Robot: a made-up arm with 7 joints.
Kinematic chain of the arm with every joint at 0, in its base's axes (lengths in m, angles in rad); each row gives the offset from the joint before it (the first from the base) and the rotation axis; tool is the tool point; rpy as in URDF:
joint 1: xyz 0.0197 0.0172 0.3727 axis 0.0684 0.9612 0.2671
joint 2: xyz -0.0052 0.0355 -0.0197 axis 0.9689 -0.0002 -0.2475
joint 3: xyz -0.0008 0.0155 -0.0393 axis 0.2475 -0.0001 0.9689
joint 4: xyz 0.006 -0.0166 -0.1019 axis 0.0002 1 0
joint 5: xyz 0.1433 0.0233 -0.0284 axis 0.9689 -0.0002 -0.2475
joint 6: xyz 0.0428 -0.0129 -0.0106 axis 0.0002 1 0
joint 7: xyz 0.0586 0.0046 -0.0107 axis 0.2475 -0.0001 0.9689
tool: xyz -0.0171 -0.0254 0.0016 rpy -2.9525 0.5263 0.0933
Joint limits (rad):
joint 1: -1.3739..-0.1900
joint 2: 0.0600..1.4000
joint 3: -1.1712..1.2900
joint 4: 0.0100..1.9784
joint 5: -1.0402..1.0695
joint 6: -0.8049..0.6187
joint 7: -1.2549..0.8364
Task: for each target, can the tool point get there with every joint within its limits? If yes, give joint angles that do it. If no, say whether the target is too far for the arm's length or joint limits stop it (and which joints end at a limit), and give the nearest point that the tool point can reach.
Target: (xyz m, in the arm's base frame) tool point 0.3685 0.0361 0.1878
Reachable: yes | joints -1.2220 0.3646 -0.8335 1.3303 -0.2010 0.4552 0.0388
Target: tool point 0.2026 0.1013 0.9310
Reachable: no: too far | nearest point 0.1544 0.1335 0.6750 | short by 0.262 m
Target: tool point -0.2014 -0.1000 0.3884
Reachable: no: joint limits stop it (at a limit: joint 1, joint 2, joint 3, joint 4, joint 6, joint 7) | nearest point 0.0893 -0.2167 0.3766 | short by 0.313 m
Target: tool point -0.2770 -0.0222 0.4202
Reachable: no: joint limits stop it (at a limit: joint 1, joint 2, joint 3, joint 4, joint 5, joint 6, joint 7) | nearest point -0.1161 0.1995 0.5581 | short by 0.307 m
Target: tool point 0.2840 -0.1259 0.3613
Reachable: yes | joints -1.1358 0.2676 -0.7246 0.1624 -0.1406 0.2994 -1.0099
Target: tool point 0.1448 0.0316 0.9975
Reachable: no: too far | nearest point 0.1226 0.1071 0.6743 | short by 0.333 m
